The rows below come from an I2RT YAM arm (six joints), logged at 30 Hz.
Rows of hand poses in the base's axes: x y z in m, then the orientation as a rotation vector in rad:
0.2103, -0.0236, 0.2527, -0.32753, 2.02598, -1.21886
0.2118, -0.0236, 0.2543, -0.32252, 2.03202, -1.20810
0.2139, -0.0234, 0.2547, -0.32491, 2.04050, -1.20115
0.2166, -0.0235, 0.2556, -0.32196, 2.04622, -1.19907
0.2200, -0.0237, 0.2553, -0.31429, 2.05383, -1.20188
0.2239, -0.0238, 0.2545, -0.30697, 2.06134, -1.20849
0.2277, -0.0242, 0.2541, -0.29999, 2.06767, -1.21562
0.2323, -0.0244, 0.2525, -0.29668, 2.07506, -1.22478
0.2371, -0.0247, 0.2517, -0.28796, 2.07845, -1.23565
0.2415, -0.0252, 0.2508, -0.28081, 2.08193, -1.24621
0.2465, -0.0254, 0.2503, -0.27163, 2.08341, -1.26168
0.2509, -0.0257, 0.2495, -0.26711, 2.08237, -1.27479
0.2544, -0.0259, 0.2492, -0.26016, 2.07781, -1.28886
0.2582, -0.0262, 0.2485, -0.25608, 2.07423, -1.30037
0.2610, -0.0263, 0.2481, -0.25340, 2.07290, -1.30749
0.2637, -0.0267, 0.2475, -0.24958, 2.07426, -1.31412
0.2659, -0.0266, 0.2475, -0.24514, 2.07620, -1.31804
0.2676, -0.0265, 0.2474, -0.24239, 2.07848, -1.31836
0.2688, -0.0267, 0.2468, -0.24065, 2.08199, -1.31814
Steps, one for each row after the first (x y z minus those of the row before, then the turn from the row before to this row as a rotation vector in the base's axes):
0.0015, 0.0000, 0.0016, 0.01039, 0.00033, -0.00022
0.0021, 0.0002, 0.0004, 0.00631, 0.00645, 0.00118
0.0027, -0.0001, 0.0009, 0.00387, 0.00287, -0.00303
0.0034, -0.0002, -0.0003, 0.00253, 0.00333, -0.00875
0.0039, -0.0001, -0.0008, -0.00014, 0.00425, -0.01026
0.0038, -0.0004, -0.0004, -0.00093, 0.00359, -0.00982
0.0046, -0.0002, -0.0016, -0.00302, 0.00654, -0.00906
0.0048, -0.0003, -0.0008, -0.00378, 0.00137, -0.01132
0.0044, -0.0005, -0.0009, -0.00398, 0.00211, -0.01031
0.0050, -0.0002, -0.0005, -0.00725, 0.00085, -0.01290
0.0044, -0.0003, -0.0008, -0.00770, 0.00040, -0.00815
0.0035, -0.0002, -0.0003, -0.00875, -0.00316, -0.00857
0.0038, -0.0003, -0.0007, -0.00753, -0.00170, -0.00618
0.0028, -0.0001, -0.0004, -0.00434, -0.00041, -0.00428
0.0027, -0.0004, -0.0006, -0.00286, 0.00108, -0.00580
0.0022, 0.0001, 0.0000, -0.00076, 0.00056, -0.00513
0.0017, 0.0001, -0.0001, 0.00124, 0.00063, -0.00264
0.0012, -0.0002, -0.0006, 0.00172, 0.00190, -0.00231

